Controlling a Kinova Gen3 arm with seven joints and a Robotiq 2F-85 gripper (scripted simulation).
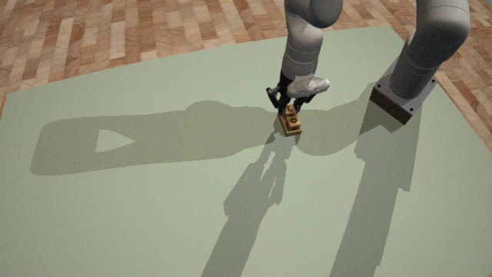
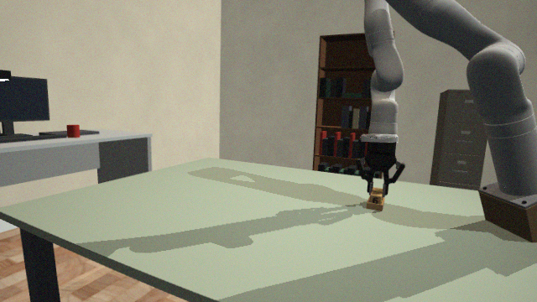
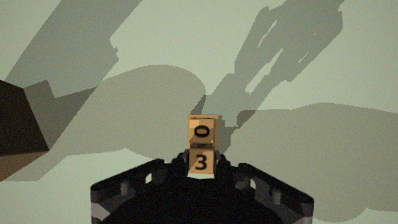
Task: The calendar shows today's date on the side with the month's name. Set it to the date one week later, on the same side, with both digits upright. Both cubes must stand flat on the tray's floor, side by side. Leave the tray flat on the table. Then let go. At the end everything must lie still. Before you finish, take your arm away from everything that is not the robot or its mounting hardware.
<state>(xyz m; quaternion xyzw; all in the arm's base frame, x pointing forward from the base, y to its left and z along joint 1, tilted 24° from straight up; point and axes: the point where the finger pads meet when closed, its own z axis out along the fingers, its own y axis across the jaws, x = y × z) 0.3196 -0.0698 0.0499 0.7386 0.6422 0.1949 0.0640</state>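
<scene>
My hand is 1 cm above the cube. From my hand the other things lie so: wooden tray (2 cm to the left, 3 cm below).
</scene>
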